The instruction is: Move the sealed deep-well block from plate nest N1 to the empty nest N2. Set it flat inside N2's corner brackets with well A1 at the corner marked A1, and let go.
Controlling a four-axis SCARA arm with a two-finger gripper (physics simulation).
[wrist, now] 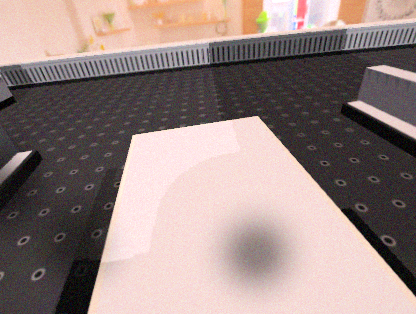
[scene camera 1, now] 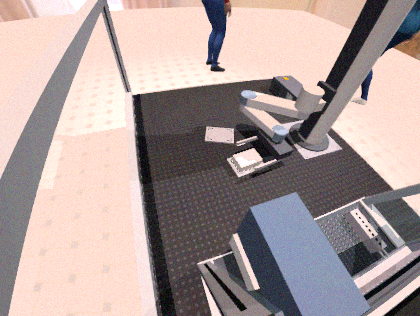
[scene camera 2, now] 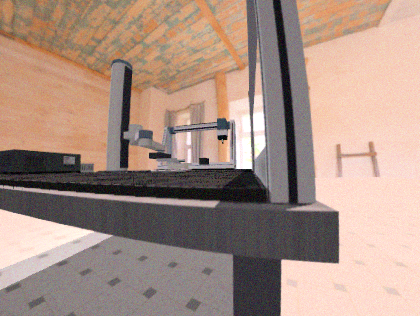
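Where they show: gripper, fingertip midpoint: (wrist: 196, 113) (scene camera 1: 245, 155) (scene camera 2: 181, 160); arm's base, link origin: (scene camera 1: 308, 138).
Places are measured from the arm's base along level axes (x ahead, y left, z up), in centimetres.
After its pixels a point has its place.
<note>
The sealed deep-well block (scene camera 1: 248, 157) {x 48.4, y 8.3, z 6.6 cm} (wrist: 200, 200) {x 48.0, y 8.8, z 6.7 cm}, pale with a flat lid, sits on a white nest, N1 (scene camera 1: 241, 174) {x 54.1, y 14.2, z 2.5 cm}, near the middle of the dark deck. In the wrist view its lid fills the lower middle and hides the nest. The empty nest N2 (scene camera 1: 220, 134) {x 54.1, y -14.7, z 2.5 cm} is a flat white plate behind it, to the left in scene camera 1; it does not show in the wrist view. My gripper (scene camera 1: 244, 158) {x 50.9, y 8.7, z 9.1 cm} (wrist: 196, 113) {x 50.9, y 8.7, z 9.1 cm} is open, with one finger out to each side of the block and a gap at both sides. The A1 marks cannot be read.
A blue box-shaped machine (scene camera 1: 300, 250) {x 74.2, y 53.9, z 50.1 cm} and a framed unit with a perforated bed (scene camera 1: 340, 232) {x 29.0, y 53.5, z 6.2 cm} stand at the front right. A dark box (scene camera 1: 287, 87) {x -4.9, y -38.1, z 12.8 cm} (scene camera 2: 40, 161) {x -3.4, y -45.1, z 7.5 cm} stands near the arm's column (scene camera 1: 330, 85) {x 7.8, y 0.3, z 36.7 cm} (scene camera 2: 118, 115) {x 5.3, y -5.2, z 43.5 cm}. A frame post (scene camera 1: 116, 50) {x 102.1, y -68.4, z 33.8 cm} rises at the deck's far left corner.
</note>
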